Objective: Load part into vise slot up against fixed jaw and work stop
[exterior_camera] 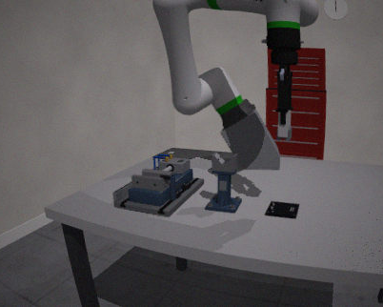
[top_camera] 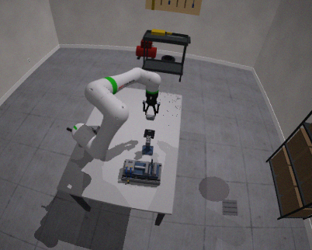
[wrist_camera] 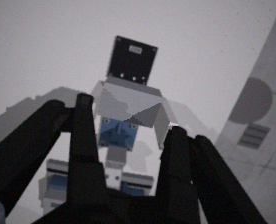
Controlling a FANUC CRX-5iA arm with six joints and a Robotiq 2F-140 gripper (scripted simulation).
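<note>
My gripper is now 3 cm above the part. The rest, counted from my hand: air cylinder rod 39 cm to the right, 18 cm below, 3 cm ahead; then blue work stop 30 cm to the right, 20 cm below, 11 cm ahead; then black infeed plate 25 cm below, 1 cm to the left.
</note>
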